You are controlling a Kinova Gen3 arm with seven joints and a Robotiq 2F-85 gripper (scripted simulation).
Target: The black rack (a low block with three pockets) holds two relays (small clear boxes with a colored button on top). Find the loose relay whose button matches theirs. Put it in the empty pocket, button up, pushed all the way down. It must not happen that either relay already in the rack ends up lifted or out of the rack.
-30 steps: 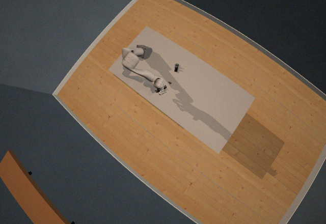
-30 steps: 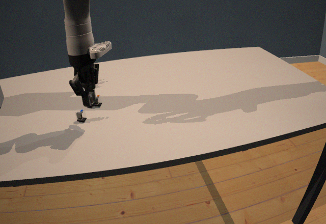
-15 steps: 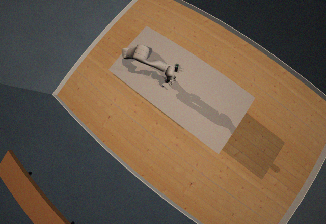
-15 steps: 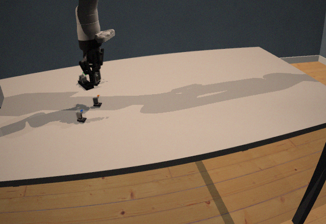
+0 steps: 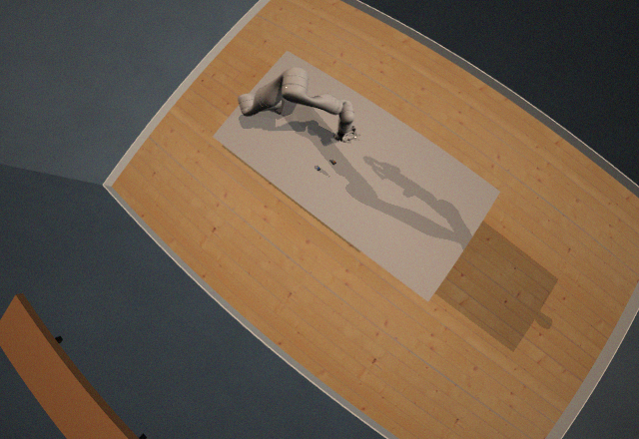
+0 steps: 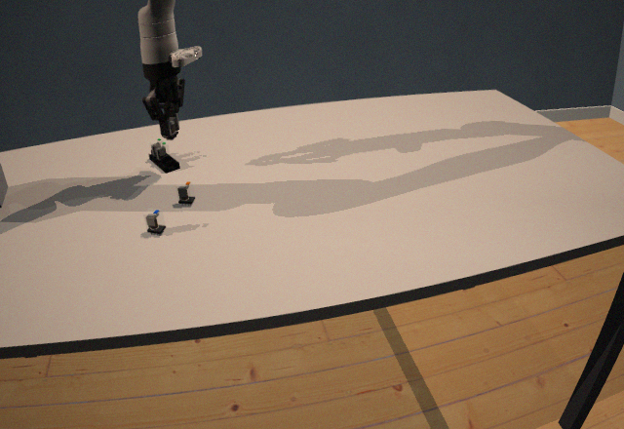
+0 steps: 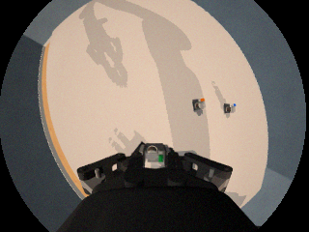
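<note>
The black rack is 11 cm below my hand, 8 cm to the left of it and 3 cm behind it.
</note>
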